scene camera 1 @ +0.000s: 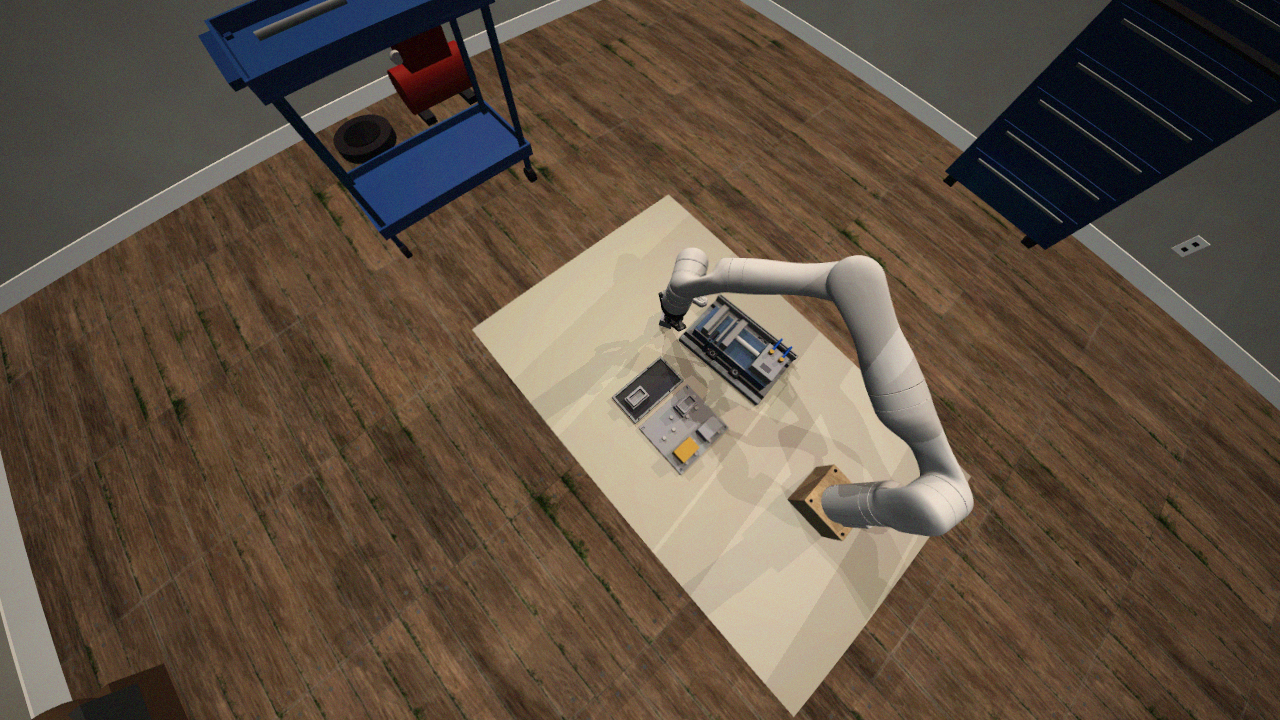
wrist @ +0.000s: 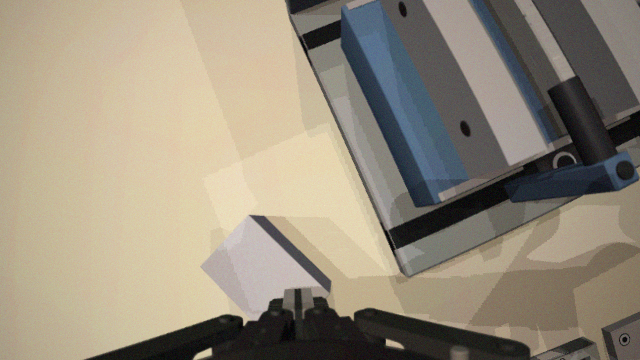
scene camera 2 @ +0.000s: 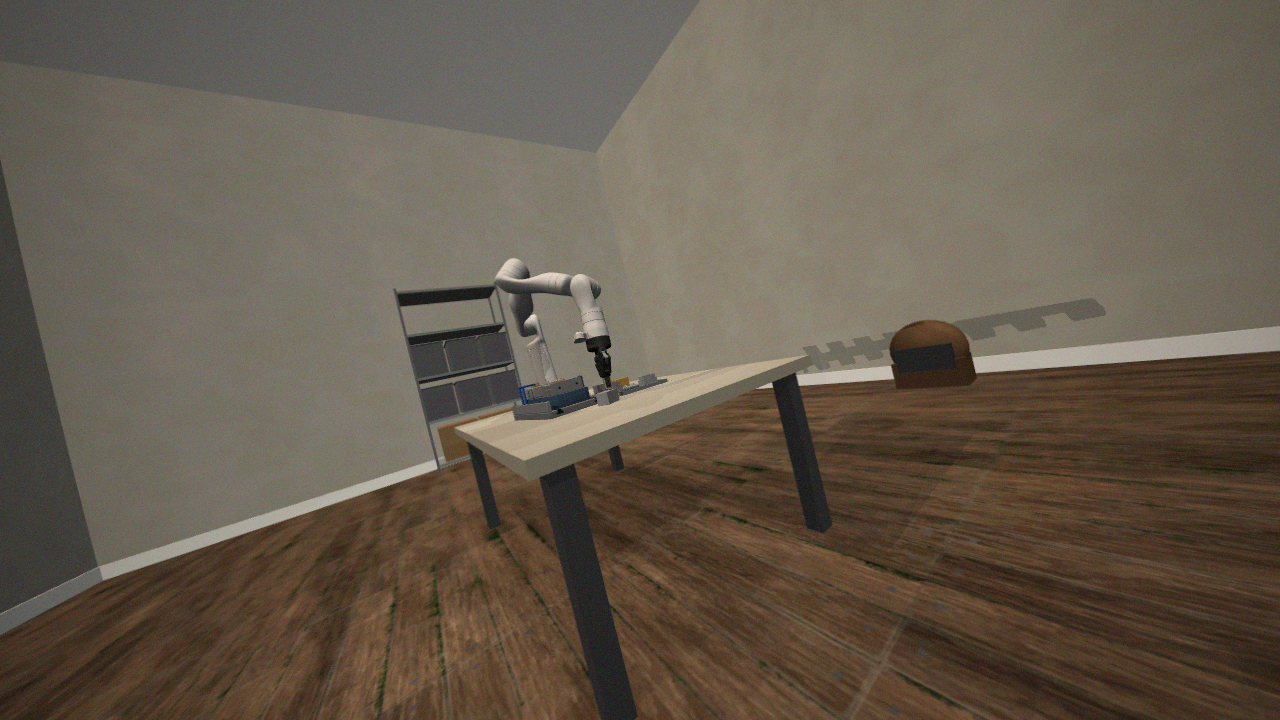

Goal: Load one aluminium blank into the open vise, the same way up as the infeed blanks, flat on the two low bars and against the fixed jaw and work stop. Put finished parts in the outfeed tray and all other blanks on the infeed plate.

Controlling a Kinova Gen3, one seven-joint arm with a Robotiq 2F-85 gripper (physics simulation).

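Pixels of known places: gripper, between the fingertips: [scene camera 1: 667, 320] [wrist: 298, 307] [scene camera 2: 609, 389]; arm's base, origin of its link: [scene camera 1: 838, 503] [scene camera 2: 548, 383].
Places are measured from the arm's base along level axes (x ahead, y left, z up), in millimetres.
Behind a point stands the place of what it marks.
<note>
A flat aluminium blank [wrist: 261, 261] {z -61, x 676, y -50 mm} lies on the table just off the near corner of the vise [scene camera 1: 737, 345] {z -37, x 469, y -119 mm} [wrist: 402, 111] {z -37, x 589, y -101 mm} [scene camera 2: 550, 397] {z -41, x 558, y -170 mm}, apart from it and turned at an angle. My gripper [wrist: 298, 307] {z -59, x 663, y -22 mm} [scene camera 1: 669, 323] {z -59, x 663, y -22 mm} [scene camera 2: 605, 376] {z -59, x 663, y -22 mm} is shut and empty, with its fingertips together over the blank's near edge. The vise stands open, with its blue and grey jaws and the black work stop [wrist: 581, 121] {z -3, x 533, y -71 mm} in the wrist view. The grey infeed plate [scene camera 1: 666, 429] {z -89, x 422, y 191 mm} and the dark outfeed tray [scene camera 1: 660, 376] {z -91, x 550, y 102 mm} lie side by side to the left of the vise.
The arm's wooden base block [scene camera 1: 816, 502] {z 3, x 42, y 42 mm} stands on the table near the right edge. Off the table are a blue cart [scene camera 1: 439, 165], a dark blue cabinet [scene camera 1: 1119, 107], a grey shelf rack [scene camera 2: 445, 295] and a brown object [scene camera 2: 930, 355] on the floor.
</note>
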